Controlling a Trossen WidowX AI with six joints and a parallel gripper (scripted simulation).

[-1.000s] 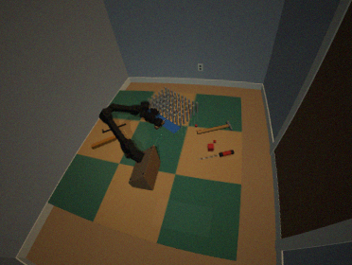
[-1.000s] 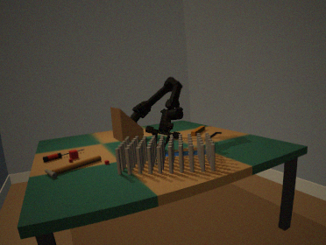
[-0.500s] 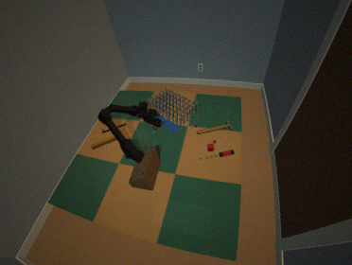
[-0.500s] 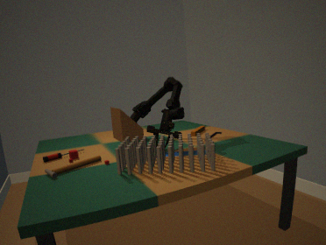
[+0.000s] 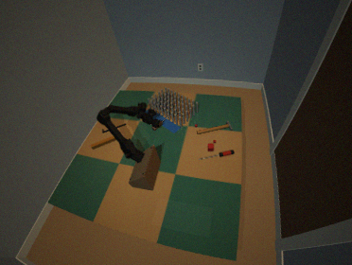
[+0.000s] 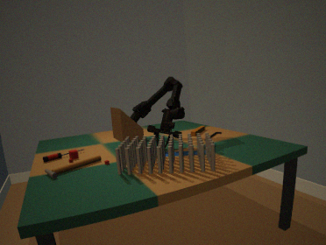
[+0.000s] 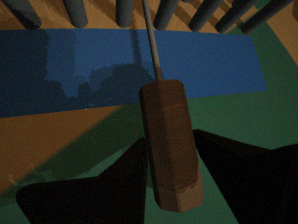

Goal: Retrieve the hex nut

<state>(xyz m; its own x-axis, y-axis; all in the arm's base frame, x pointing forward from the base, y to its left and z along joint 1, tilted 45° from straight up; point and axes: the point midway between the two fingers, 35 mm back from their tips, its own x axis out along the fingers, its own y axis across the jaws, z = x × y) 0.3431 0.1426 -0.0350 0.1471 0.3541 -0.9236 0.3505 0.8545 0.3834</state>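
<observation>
My gripper tip is 90 mm short of the blue taped strip, 20 mm above it and 10 mm to the right of it. Also, from my gripper tip: red cube 460 mm to the right, 100 mm behind; orange stick 380 mm to the left, 270 mm behind.
</observation>
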